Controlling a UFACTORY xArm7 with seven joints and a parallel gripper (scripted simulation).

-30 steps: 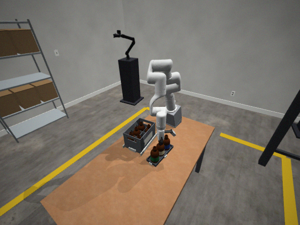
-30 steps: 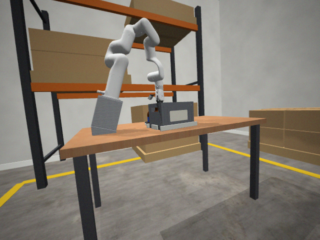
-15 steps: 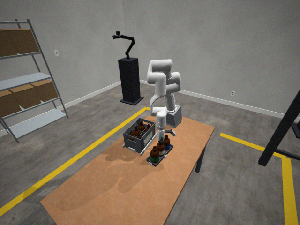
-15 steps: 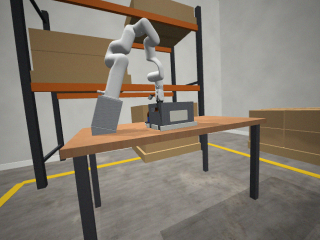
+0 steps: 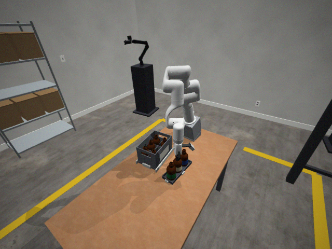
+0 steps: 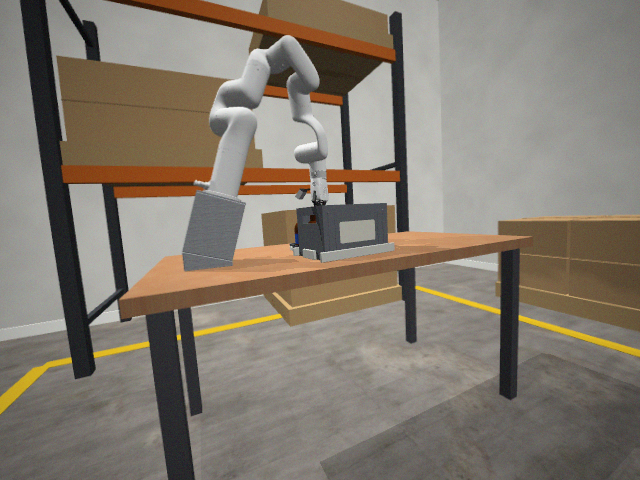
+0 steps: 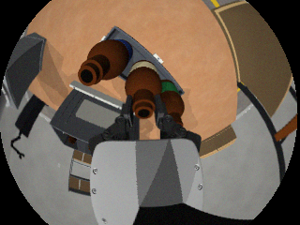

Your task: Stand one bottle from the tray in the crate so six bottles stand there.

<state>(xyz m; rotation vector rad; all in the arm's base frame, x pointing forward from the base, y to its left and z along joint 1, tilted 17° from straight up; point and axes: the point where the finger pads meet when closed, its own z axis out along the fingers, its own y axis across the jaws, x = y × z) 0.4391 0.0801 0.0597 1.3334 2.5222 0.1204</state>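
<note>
My hand is 70 mm above the bottle. The rest, counted from my hand: crate (240 mm to the right, 70 mm below, 60 mm behind); dark tray (140 mm below).
</note>
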